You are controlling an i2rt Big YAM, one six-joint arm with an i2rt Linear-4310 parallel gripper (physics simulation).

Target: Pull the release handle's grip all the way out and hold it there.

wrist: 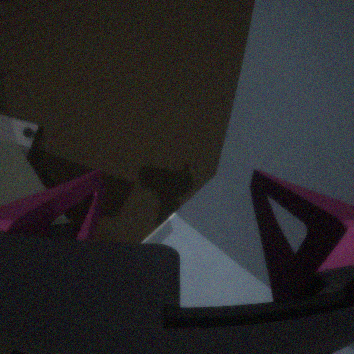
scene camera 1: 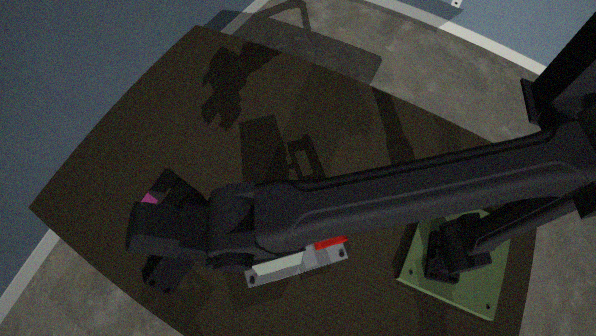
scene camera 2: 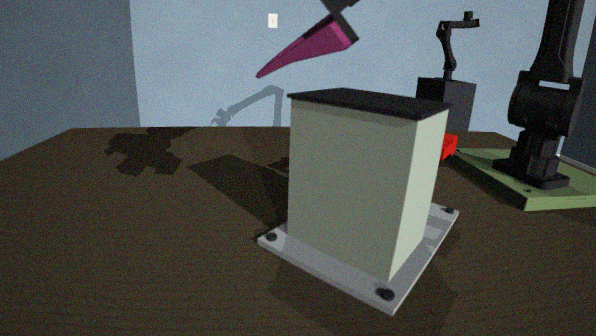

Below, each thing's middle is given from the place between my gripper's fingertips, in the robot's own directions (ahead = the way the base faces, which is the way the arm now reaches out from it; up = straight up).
The grey base plate (scene camera 2: 387,297) lies 220 mm below my hand, 190 mm behind it and 40 mm to the right of it.
